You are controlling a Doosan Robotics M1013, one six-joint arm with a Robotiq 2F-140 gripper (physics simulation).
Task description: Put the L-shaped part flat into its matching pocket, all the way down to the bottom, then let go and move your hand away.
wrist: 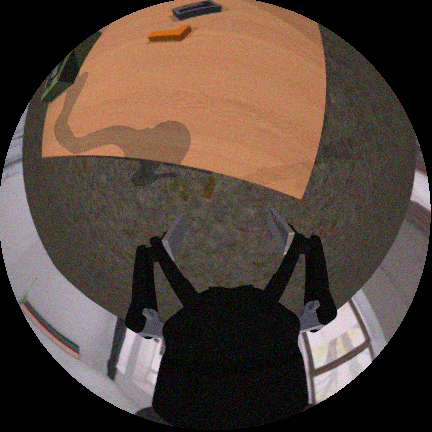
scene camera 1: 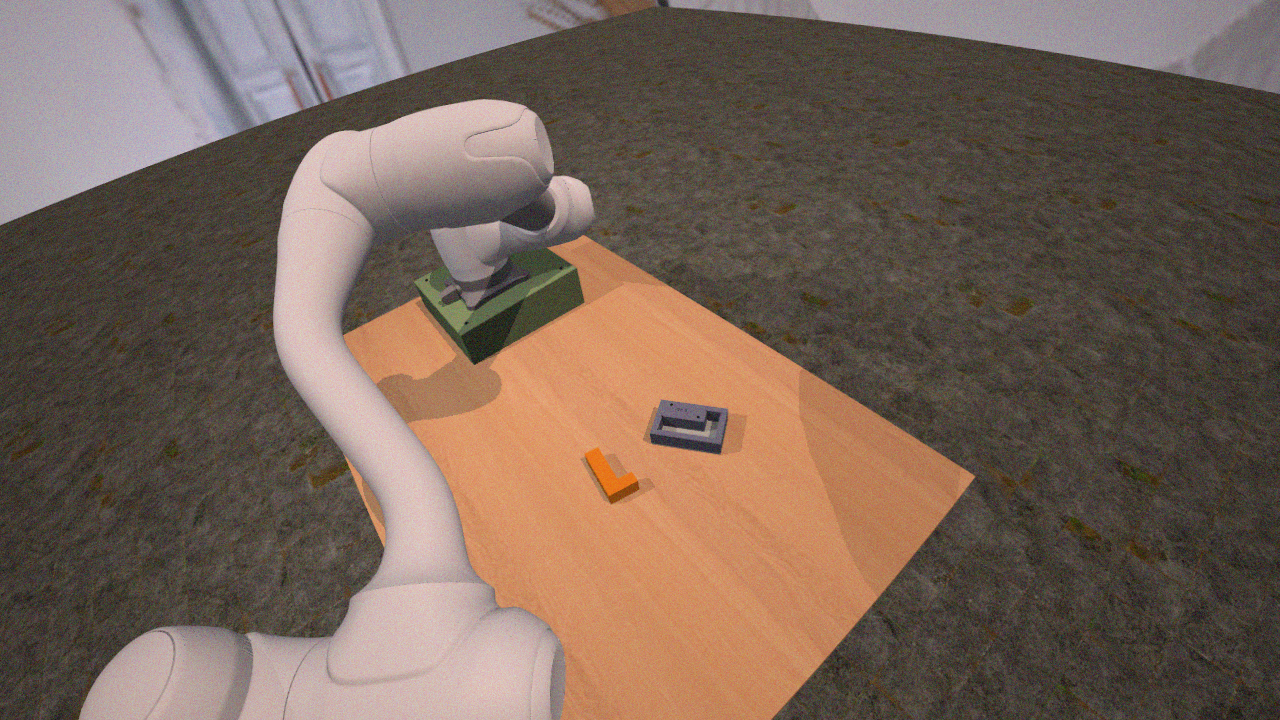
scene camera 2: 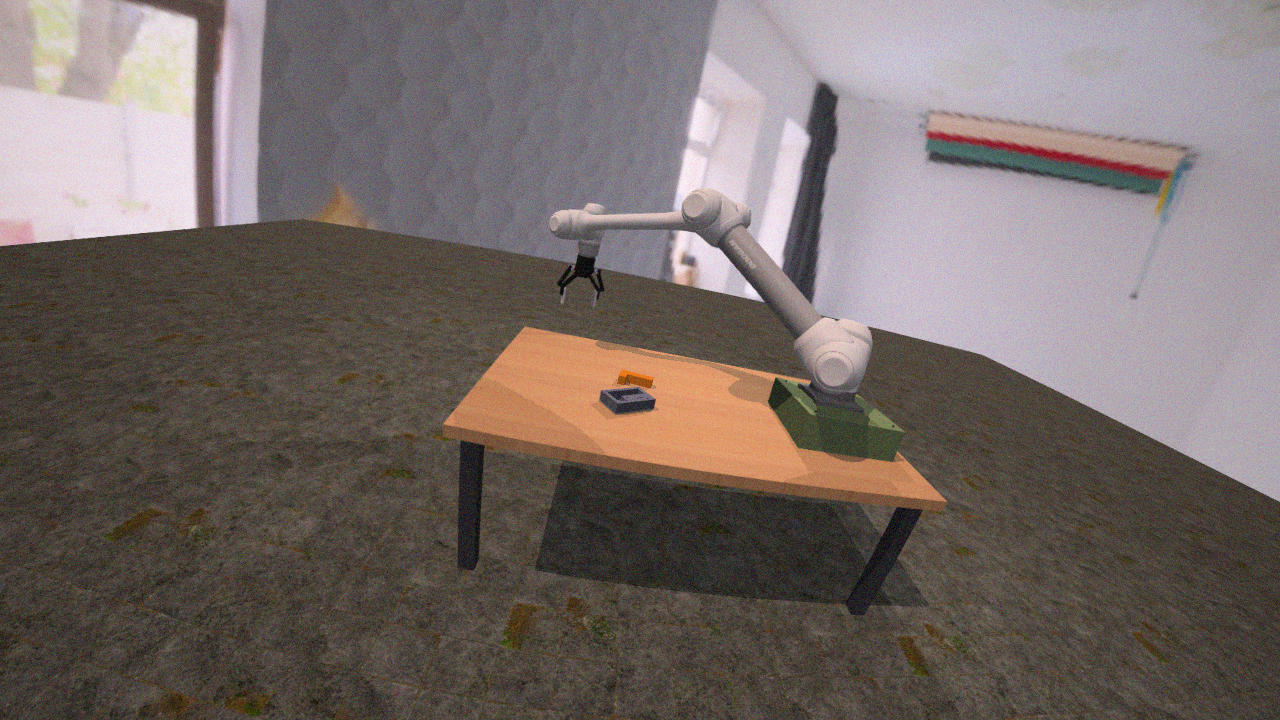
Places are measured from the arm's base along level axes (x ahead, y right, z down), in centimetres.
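Pixels of known places: gripper, fingertip midpoint: (wrist: 226,219) (scene camera 2: 577,305); arm's base, origin of the base link: (scene camera 1: 487,281) (scene camera 2: 829,399).
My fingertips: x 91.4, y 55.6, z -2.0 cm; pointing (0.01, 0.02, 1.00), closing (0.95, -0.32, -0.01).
Note:
Ahead of a thing's pixels: the offset from my fingertips to its top centre. Level surfaces: height alone.
The orange L-shaped part {dx -26.6, dy -46.7, dz +9.3 cm} (scene camera 1: 608,477) (scene camera 2: 637,379) (wrist: 170,34) lies flat on the table, apart from the dark blue-grey pocket block {dx -23.9, dy -64.7, dz +8.6 cm} (scene camera 1: 684,442) (scene camera 2: 617,405) (wrist: 206,12). The block sits beside it, with its L-shaped pocket facing up; scene camera 1 shows the pocket's pale floor, with no part in it. My gripper (scene camera 2: 579,300) (wrist: 226,219) is wide open and empty, pointing down. It hangs high above the level of the table top, past the long edge on the part's side, well away from the part and the block. It does not show in scene camera 1.
The wooden table {dz +12.3 cm} (scene camera 1: 716,555) (scene camera 2: 537,385) (wrist: 240,100) carries the green base box (scene camera 1: 546,304) (scene camera 2: 832,434) (wrist: 59,90) at one end, with the arm mounted on it. In the wrist view, the floor shows beneath the fingers and the arm's shadow falls across the table's near edge.

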